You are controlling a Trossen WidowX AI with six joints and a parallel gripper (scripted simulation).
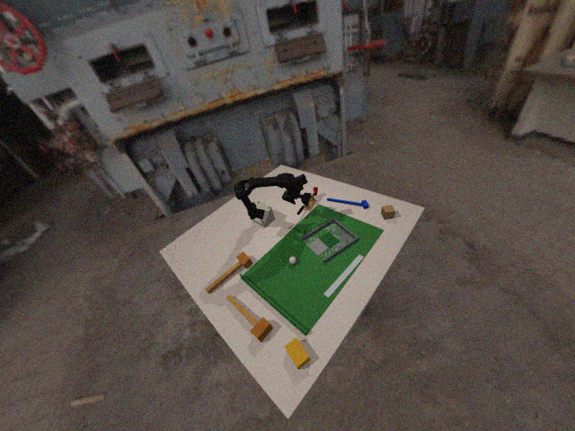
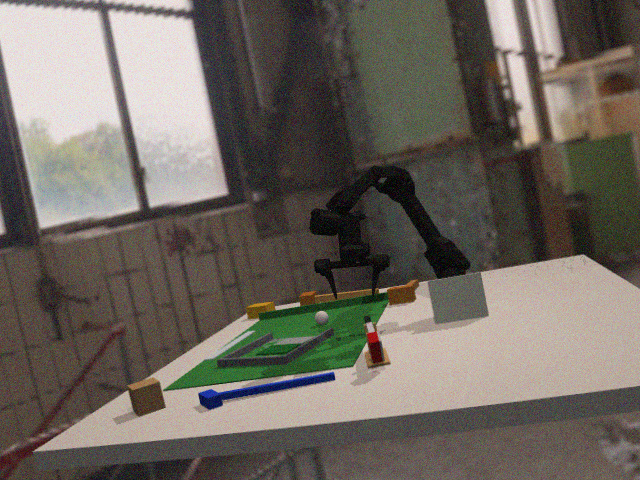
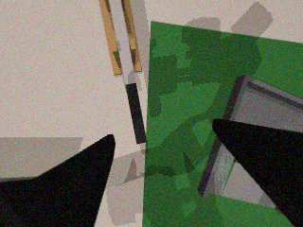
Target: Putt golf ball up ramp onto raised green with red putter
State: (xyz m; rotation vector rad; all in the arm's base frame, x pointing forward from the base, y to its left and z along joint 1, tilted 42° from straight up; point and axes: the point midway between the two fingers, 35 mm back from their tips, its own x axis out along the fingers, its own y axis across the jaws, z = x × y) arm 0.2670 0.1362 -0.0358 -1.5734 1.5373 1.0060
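Now: gripper tip 13 cm to the right of the red putter, 7 cm above it and 4 cm past it. Also, from my gripper tip: green mat (23 cm to the right, 21 cm ahead, 12 cm below); wooden stand (14 cm to the left, 9 cm below, 3 cm behind); blue putter (26 cm to the left, 21 cm ahead, 11 cm below).
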